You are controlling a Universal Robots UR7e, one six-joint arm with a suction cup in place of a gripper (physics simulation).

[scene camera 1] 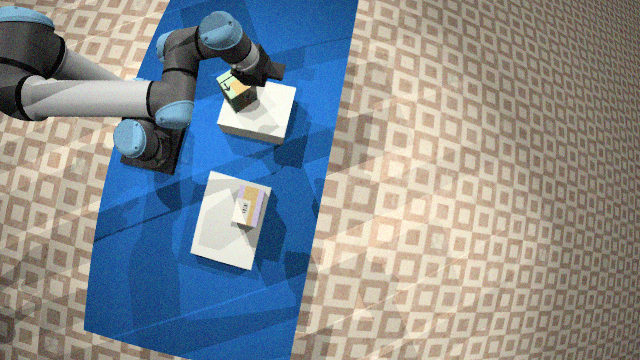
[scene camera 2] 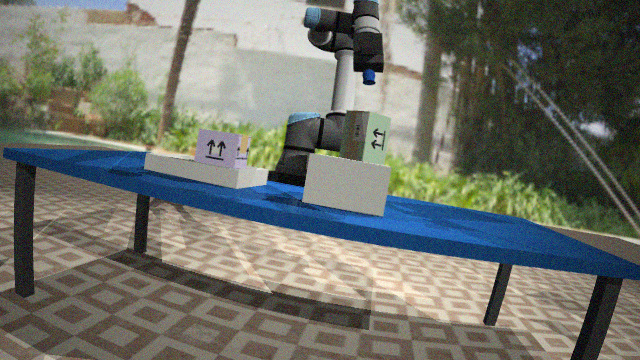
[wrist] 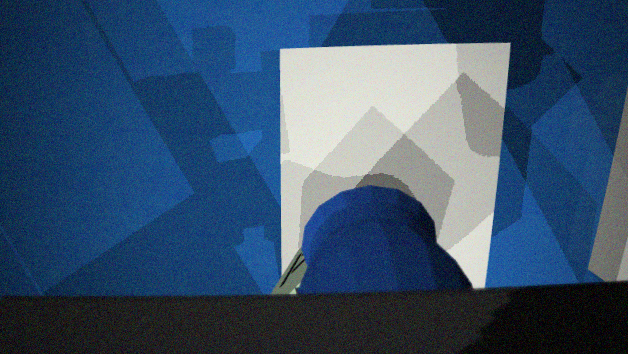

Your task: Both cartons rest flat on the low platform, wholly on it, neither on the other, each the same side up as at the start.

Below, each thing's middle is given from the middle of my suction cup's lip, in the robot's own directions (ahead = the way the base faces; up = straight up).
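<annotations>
Relative to the tall block point(scene camera 2: 335, 182), my suction cup is 20 mm past it, 10 mm to the left of it and 290 mm above it. The low platform point(scene camera 1: 217, 237) is 50 mm behind my suction cup, 430 mm to the right of it and 320 mm below it.
</annotations>
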